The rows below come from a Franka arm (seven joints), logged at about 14 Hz.
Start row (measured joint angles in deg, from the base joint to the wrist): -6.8 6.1 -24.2 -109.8 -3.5 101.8 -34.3
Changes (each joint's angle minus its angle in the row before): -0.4 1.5 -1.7 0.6 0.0 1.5 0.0; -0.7 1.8 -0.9 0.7 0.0 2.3 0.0; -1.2 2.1 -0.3 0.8 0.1 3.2 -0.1; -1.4 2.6 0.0 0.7 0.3 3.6 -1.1; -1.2 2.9 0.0 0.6 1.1 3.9 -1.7; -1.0 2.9 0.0 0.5 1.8 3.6 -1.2; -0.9 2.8 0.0 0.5 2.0 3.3 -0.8; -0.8 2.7 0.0 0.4 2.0 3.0 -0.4; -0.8 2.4 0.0 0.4 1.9 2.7 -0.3; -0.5 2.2 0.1 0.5 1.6 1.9 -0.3; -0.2 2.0 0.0 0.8 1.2 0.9 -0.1; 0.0 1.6 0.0 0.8 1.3 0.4 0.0; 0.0 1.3 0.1 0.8 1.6 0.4 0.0; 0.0 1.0 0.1 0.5 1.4 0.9 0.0; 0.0 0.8 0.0 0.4 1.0 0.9 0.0; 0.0 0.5 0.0 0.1 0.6 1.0 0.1; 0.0 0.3 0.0 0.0 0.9 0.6 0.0; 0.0 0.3 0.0 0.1 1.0 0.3 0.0; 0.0 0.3 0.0 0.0 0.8 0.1 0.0; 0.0 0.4 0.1 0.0 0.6 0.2 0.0; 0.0 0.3 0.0 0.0 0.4 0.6 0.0; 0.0 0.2 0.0 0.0 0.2 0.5 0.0; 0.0 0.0 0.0 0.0 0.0 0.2 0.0
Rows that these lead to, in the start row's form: -7.2 7.6 -25.9 -109.2 -3.5 103.3 -34.3; -7.9 9.4 -26.8 -108.5 -3.5 105.6 -34.3; -9.1 11.5 -27.1 -107.7 -3.4 108.8 -34.4; -10.5 14.1 -27.1 -107.0 -3.1 112.4 -35.5; -11.7 17.0 -27.1 -106.4 -2.0 116.3 -37.2; -12.7 19.9 -27.1 -105.9 -0.2 119.9 -38.4; -13.6 22.7 -27.1 -105.4 1.8 123.2 -39.2; -14.4 25.4 -27.1 -105.0 3.8 126.2 -39.6; -15.2 27.8 -27.1 -104.6 5.7 128.9 -39.9; -15.7 30.0 -27.0 -104.1 7.3 130.8 -40.2; -15.9 32.0 -27.0 -103.3 8.5 131.7 -40.3; -15.9 33.6 -27.0 -102.5 9.8 132.1 -40.3; -15.9 34.9 -26.9 -101.7 11.4 132.5 -40.3; -15.9 35.9 -26.8 -101.2 12.8 133.4 -40.3; -15.9 36.7 -26.8 -100.8 13.8 134.3 -40.3; -15.9 37.2 -26.8 -100.7 14.4 135.3 -40.2; -15.9 37.5 -26.8 -100.7 15.3 135.9 -40.2; -15.9 37.8 -26.8 -100.6 16.3 136.2 -40.2; -15.9 38.1 -26.8 -100.6 17.1 136.3 -40.2; -15.9 38.5 -26.7 -100.6 17.7 136.5 -40.2; -15.9 38.8 -26.7 -100.6 18.1 137.1 -40.2; -15.9 39.0 -26.7 -100.6 18.3 137.6 -40.2; -15.9 39.0 -26.7 -100.6 18.3 137.8 -40.2
